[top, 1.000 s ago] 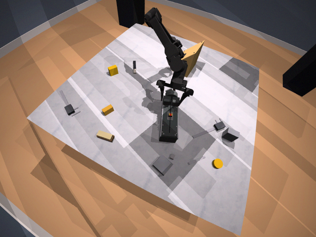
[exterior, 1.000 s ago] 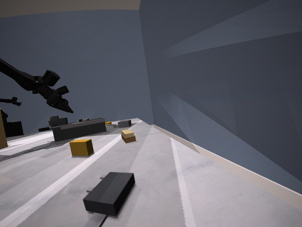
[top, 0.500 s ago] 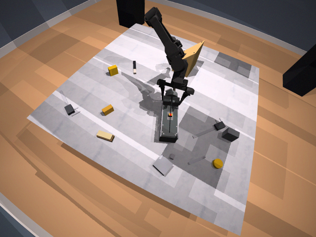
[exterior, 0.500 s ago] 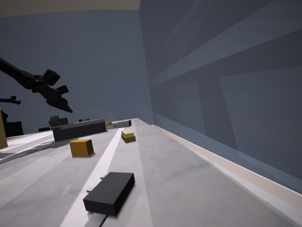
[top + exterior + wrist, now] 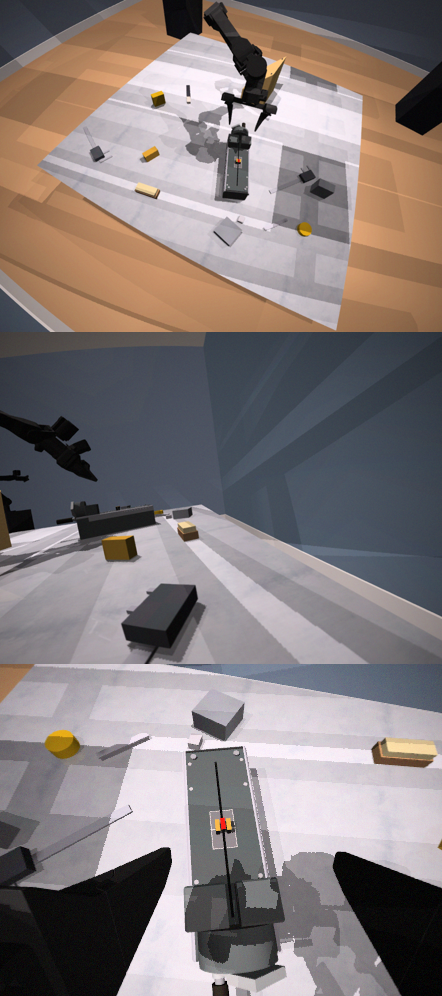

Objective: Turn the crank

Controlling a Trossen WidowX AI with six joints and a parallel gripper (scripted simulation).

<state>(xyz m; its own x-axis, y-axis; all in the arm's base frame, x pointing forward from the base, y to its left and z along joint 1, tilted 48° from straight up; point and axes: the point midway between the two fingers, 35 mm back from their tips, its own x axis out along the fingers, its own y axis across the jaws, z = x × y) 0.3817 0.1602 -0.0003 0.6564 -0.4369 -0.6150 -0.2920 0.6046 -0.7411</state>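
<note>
Now: gripper tip 12 cm past the dark brown crank handle, 2 cm to the left of it and 13 cm above it. Round my gripper tip: tan block 32 cm ahead, 21 cm to the right, 18 cm below; yellow disc 14 cm ahead, 38 cm to the left, 19 cm below; red pointer 6 cm ahead, 4 cm to the left, 12 cm below.
</note>
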